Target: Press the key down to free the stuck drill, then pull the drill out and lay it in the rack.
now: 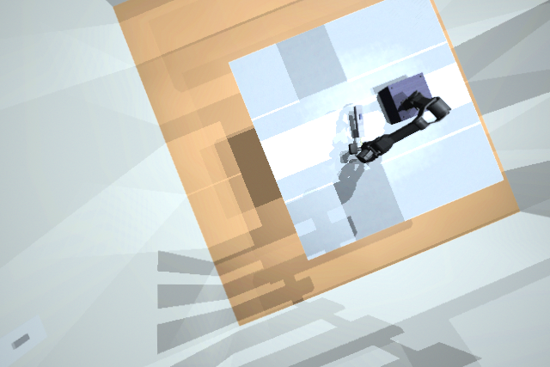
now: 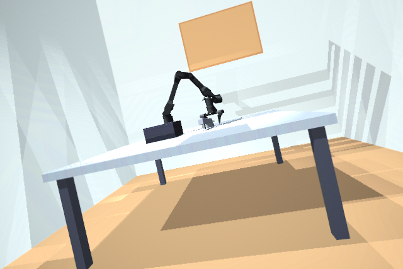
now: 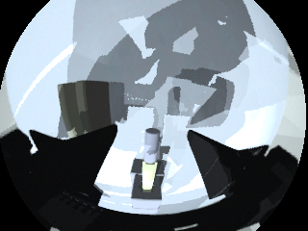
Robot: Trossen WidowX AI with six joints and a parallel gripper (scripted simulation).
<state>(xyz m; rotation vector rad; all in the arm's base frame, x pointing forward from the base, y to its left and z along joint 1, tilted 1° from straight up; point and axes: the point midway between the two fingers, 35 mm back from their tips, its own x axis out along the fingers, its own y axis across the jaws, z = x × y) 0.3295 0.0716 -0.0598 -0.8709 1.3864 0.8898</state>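
Now: the drill 2 cm behind my gripper tip, 4 cm to the right of it and 3 cm above it. Also, from my gripper tip: grey rack (6 cm behind, 5 cm to the left, 1 cm above).
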